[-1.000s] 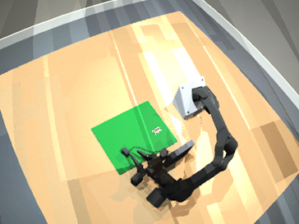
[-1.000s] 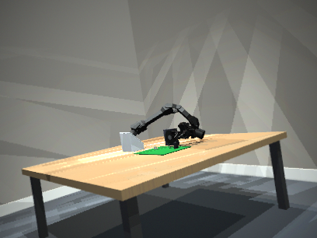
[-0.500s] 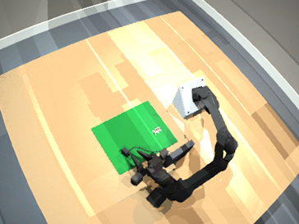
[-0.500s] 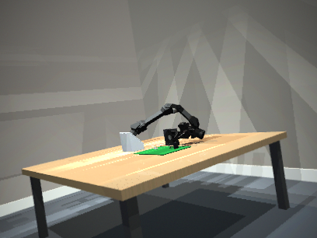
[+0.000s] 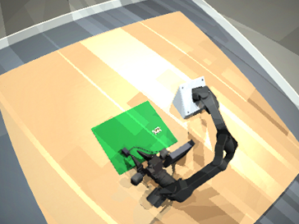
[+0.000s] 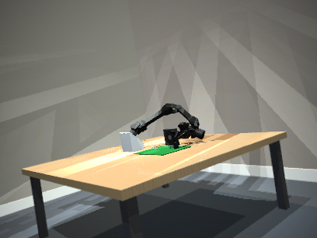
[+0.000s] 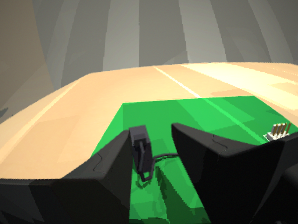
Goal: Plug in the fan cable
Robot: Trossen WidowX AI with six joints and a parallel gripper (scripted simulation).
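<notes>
My gripper tip is now 4 cm above the black fan plug, 3 cm to the left of it and 2 cm short of it. Also, from my gripper tip: white four-pin fan header (15 cm behind, 8 cm to the right, 7 cm below); then black fan (17 cm behind, 6 cm to the left, 1 cm below); then green board (9 cm to the right, 8 cm below, 5 cm behind).
</notes>
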